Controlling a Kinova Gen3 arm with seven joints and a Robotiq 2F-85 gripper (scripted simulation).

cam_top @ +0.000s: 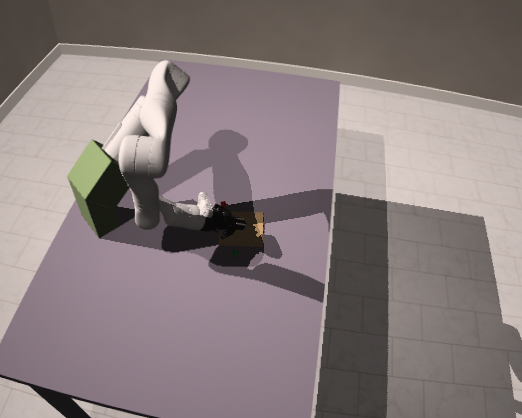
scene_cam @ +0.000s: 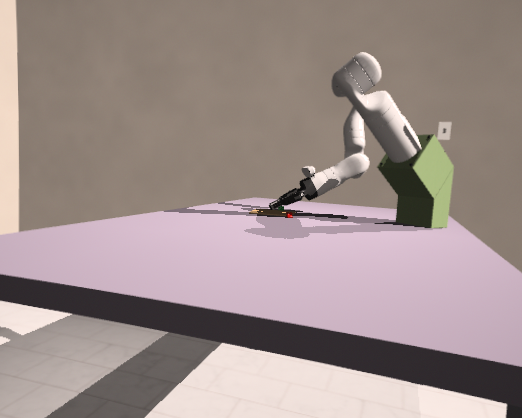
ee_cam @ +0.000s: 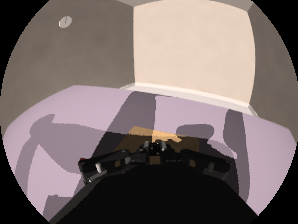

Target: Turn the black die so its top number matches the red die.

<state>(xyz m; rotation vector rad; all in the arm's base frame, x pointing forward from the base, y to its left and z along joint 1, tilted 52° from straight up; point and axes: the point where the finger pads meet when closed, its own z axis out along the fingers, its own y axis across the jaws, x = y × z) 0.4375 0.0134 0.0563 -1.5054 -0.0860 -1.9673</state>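
My hand is 1 cm to the right of the black die, 1 cm short of it and 1 cm above it. Also, from my hand: tan mat 3 cm below, 1 cm to the left, 1 cm ahead; green die 10 cm to the right, 3 cm ahead, 2 cm below; red die 9 cm behind, 7 cm to the left, 2 cm below.
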